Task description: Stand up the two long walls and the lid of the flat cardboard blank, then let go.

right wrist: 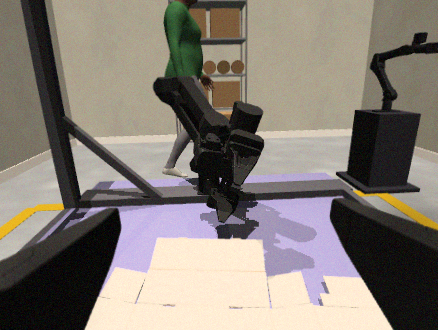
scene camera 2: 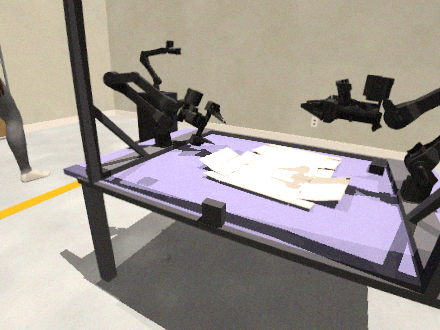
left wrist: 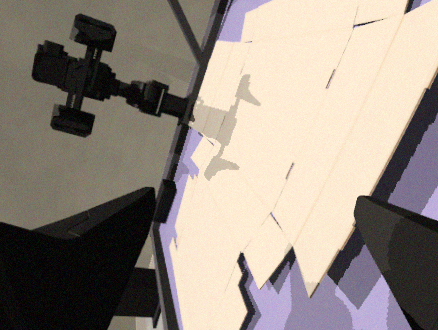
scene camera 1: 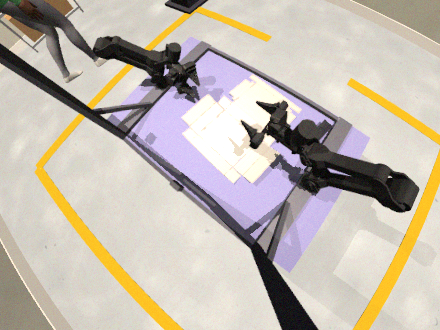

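Where they show: left gripper, fingertip midpoint: (right wrist: 229, 204) (scene camera 2: 219, 133) (left wrist: 256, 201) (scene camera 1: 197, 92); right gripper, fingertip midpoint: (right wrist: 227, 213) (scene camera 2: 303, 103) (left wrist: 69, 74) (scene camera 1: 248, 110); left arm's base, origin of the base link: (right wrist: 209, 190) (scene camera 2: 162, 145) (scene camera 1: 162, 84); right arm's base, origin of the base link: (scene camera 2: 413, 198) (left wrist: 184, 109) (scene camera 1: 308, 183).
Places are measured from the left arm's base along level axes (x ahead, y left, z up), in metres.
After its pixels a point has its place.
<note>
The pale cardboard blank (scene camera 1: 225, 130) @[z -0.018, x 0.459, y -0.015 m] (scene camera 2: 270, 172) @[z -0.016, x 0.482, y -0.003 m] (left wrist: 310, 125) @[z -0.018, x 0.373, y -0.021 m] (right wrist: 210, 287) @[z -0.012, x 0.344, y -0.007 m] lies spread out on the table. Its long walls and lid lie down; the end panels at left and right look slightly tilted in scene camera 2. My left gripper (scene camera 1: 197, 91) @[z 0.083, x 0.259, y 0.030 m] (scene camera 2: 218, 132) @[z 0.083, x 0.259, y 0.030 m] (left wrist: 256, 201) @[z 0.083, x 0.259, y 0.030 m] is open and empty, low over the table beside the blank's left end. My right gripper (scene camera 1: 250, 112) @[z 0.229, x 0.560, y 0.002 m] (scene camera 2: 304, 105) @[z 0.229, x 0.560, y 0.002 m] is open and empty, high above the blank, and casts a shadow on it. Which panel is the lid is hard to tell.
The purple table (scene camera 1: 165, 145) @[z -0.019, x 0.263, y -0.257 m] (scene camera 2: 150, 192) @[z -0.019, x 0.228, y -0.329 m] has dark edge rails, with a small black block (scene camera 2: 214, 212) @[z 0.020, x 0.466, y -0.381 m] on the front rail. Dark posts and braces rise at its corners. A person in green (right wrist: 184, 45) stands beyond the table. A black pedestal (right wrist: 385, 150) bearing another arm stands on the floor.
</note>
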